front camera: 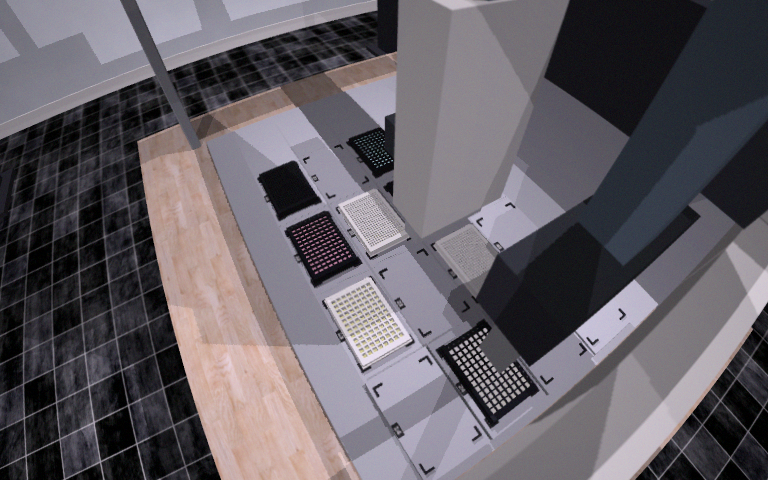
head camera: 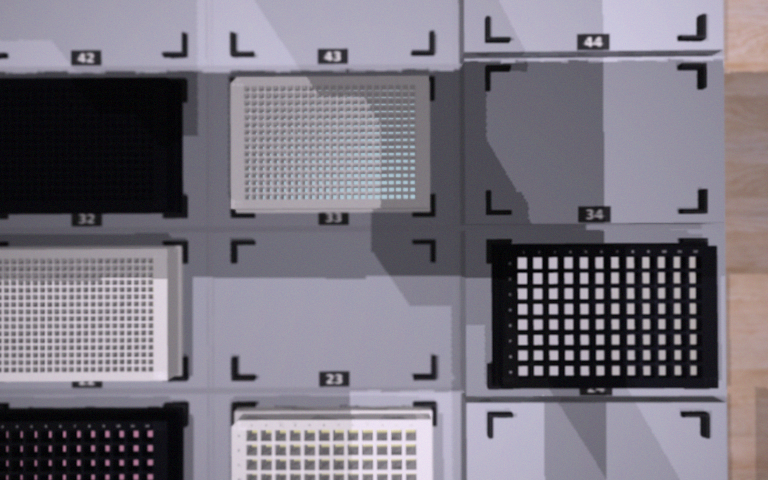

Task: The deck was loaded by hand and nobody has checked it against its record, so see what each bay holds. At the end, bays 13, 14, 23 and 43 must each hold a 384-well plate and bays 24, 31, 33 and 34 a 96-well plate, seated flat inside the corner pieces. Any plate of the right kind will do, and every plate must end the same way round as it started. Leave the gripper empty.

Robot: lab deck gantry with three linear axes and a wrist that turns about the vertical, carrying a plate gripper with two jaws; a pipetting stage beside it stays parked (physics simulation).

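Places are measured from the robot's base along level axes (x down, y ahead, z right), in centimetres.
Where they show: robot's base, origin of its link: [front camera: 259,179].
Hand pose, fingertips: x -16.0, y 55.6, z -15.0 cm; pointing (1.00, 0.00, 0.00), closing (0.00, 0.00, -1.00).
Note:
Things, the pixels of their top centre, and the offset from my fingertips.
- black 96-well plate with pale wells, centre of its top: [head camera: 609,317] [front camera: 489,368] dx +13.1, dy +0.0, dz +0.0 cm
- light 384-well plate, centre of its top: [head camera: 329,142] [front camera: 475,257] dx +14.5, dy -16.4, dz -10.7 cm
- white 384-well plate, centre of its top: [head camera: 67,315] [front camera: 373,217] dx +14.5, dy -32.8, dz +0.0 cm
- black plate with dense wells, centre of its top: [head camera: 67,143] dx +14.5, dy -32.8, dz -10.7 cm
- white 96-well plate, centre of its top: [front camera: 366,318] dx +14.5, dy -16.4, dz +10.7 cm
- black 96-well plate with pink wells, centre of its top: [front camera: 320,242] dx +14.5, dy -32.8, dz +10.7 cm
- black plate, centre of its top: [front camera: 286,184] dx +14.5, dy -49.2, dz +10.7 cm
- black teal-welled plate, centre of its top: [front camera: 378,147] dx +14.5, dy -49.2, dz -10.7 cm
A black 96-well plate with pale wells [front camera: 467,359] [head camera: 604,316] sits in bay 24 and looks level. Bay 33 holds a light 384-well plate [front camera: 461,249] [head camera: 330,147], bay 22 a white 384-well plate [front camera: 370,220] [head camera: 79,316], bay 32 a black plate with dense wells [head camera: 84,144]. Bay 13 holds a white 96-well plate [front camera: 368,319] [head camera: 334,447], bay 12 a black 96-well plate with pink wells [front camera: 322,246] [head camera: 84,447]. A black plate [front camera: 288,189] is in bay 11, a black teal-welled plate [front camera: 370,148] in bay 31. Bays 14, 23, 34 and 43 show no plate. The gripper's jaws do not show.
The light grey gantry column [front camera: 475,113] stands over the far deck and partly hides row 3. A dark block [front camera: 543,294] hangs over the right side and hides part of the bay 24 plate and bay 34 in the front view. Bay 44 shows no plate.

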